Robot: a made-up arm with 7 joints. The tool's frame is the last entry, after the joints.
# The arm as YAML. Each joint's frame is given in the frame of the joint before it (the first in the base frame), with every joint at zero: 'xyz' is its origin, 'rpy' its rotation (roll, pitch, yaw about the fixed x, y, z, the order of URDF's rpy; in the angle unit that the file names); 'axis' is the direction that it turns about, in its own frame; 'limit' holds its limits. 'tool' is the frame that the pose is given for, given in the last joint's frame.
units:
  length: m
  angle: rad
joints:
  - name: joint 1
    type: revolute
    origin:
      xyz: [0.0, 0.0, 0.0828]
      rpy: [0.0, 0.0, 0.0]
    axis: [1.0, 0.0, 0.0]
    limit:
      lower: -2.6
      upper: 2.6
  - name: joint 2
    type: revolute
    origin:
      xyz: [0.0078, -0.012, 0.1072]
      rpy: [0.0, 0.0, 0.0]
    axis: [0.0, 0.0, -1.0]
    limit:
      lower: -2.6
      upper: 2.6
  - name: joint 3
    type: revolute
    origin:
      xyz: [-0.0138, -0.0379, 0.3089]
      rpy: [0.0, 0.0, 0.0]
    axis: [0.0, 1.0, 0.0]
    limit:
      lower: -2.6
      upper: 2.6
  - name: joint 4
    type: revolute
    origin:
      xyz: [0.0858, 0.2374, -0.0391]
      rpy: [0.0, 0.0, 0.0]
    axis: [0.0, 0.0, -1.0]
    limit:
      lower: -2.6
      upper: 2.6
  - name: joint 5
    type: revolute
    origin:
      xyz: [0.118, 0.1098, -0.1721]
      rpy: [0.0, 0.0, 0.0]
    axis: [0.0, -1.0, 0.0]
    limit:
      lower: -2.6
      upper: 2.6
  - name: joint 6
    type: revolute
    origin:
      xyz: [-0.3, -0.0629, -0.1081]
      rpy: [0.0, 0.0, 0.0]
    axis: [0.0, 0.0, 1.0]
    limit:
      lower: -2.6
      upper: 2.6
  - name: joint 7
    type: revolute
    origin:
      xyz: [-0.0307, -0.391, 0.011]
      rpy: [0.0, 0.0, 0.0]
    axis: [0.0, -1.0, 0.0]
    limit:
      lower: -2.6
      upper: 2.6
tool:
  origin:
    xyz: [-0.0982, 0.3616, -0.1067]
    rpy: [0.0, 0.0, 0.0]
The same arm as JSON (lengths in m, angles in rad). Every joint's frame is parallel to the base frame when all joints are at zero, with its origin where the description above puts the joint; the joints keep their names.
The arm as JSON. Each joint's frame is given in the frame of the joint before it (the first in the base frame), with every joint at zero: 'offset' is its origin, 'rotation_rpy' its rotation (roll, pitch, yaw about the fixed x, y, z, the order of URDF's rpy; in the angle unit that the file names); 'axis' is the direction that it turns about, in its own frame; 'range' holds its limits. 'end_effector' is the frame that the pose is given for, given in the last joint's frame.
{"length_unit": "m", "angle_unit": "rad", "chain": [
  {"id": "joint 1", "offset": [0.0, 0.0, 0.0828], "rotation_rpy": [0.0, 0.0, 0.0], "axis": [1.0, 0.0, 0.0], "range": [-2.6, 2.6]},
  {"id": "joint 2", "offset": [0.0078, -0.012, 0.1072], "rotation_rpy": [0.0, 0.0, 0.0], "axis": [0.0, 0.0, -1.0], "range": [-2.6, 2.6]},
  {"id": "joint 3", "offset": [-0.0138, -0.0379, 0.3089], "rotation_rpy": [0.0, 0.0, 0.0], "axis": [0.0, 1.0, 0.0], "range": [-2.6, 2.6]},
  {"id": "joint 4", "offset": [0.0858, 0.2374, -0.0391], "rotation_rpy": [0.0, 0.0, 0.0], "axis": [0.0, 0.0, -1.0], "range": [-2.6, 2.6]},
  {"id": "joint 5", "offset": [0.118, 0.1098, -0.1721], "rotation_rpy": [0.0, 0.0, 0.0], "axis": [0.0, -1.0, 0.0], "range": [-2.6, 2.6]},
  {"id": "joint 6", "offset": [-0.3, -0.0629, -0.1081], "rotation_rpy": [0.0, 0.0, 0.0], "axis": [0.0, 0.0, 1.0], "range": [-2.6, 2.6]},
  {"id": "joint 7", "offset": [-0.0307, -0.391, 0.011], "rotation_rpy": [0.0, 0.0, 0.0], "axis": [0.0, -1.0, 0.0], "range": [-2.6, 2.6]}
], "end_effector": {"offset": [-0.0982, 0.3616, -0.1067], "rotation_rpy": [0.0, 0.0, 0.0]}}

